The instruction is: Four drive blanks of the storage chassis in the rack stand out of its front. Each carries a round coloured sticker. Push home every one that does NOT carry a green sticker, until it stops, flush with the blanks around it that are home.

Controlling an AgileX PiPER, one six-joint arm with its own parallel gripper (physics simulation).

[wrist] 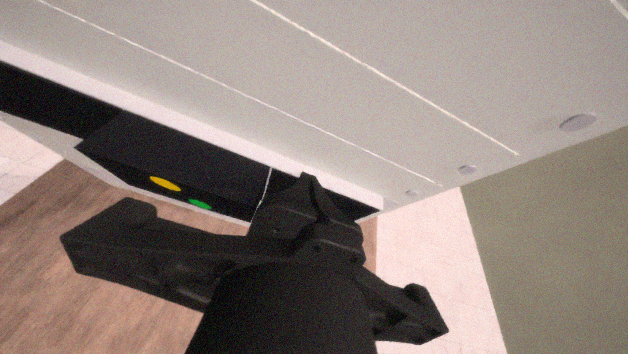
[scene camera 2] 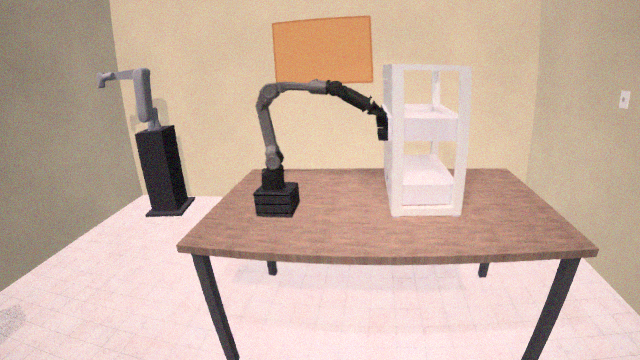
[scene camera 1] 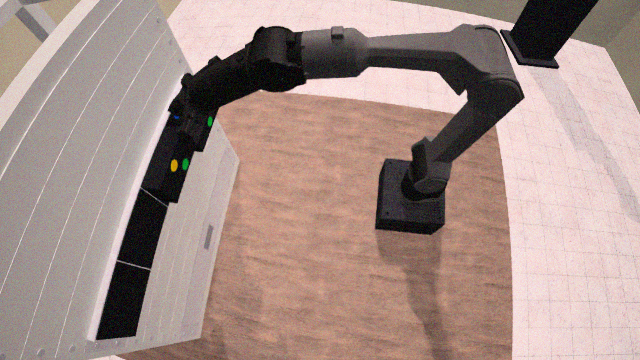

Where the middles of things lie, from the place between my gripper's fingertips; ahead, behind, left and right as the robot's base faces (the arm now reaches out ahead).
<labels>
The white rack (scene camera 1: 98,260) lies 160 mm ahead of my hand, 120 mm to the left of it and 90 mm below it.
</labels>
